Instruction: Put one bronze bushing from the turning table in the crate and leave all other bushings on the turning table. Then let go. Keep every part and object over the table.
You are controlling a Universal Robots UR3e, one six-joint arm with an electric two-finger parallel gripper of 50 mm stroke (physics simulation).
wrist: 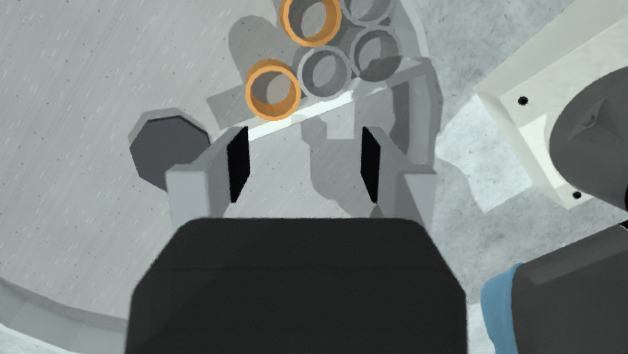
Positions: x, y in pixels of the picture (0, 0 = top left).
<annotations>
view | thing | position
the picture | my gripper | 305, 150
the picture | round grey turning table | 105, 105
</annotations>
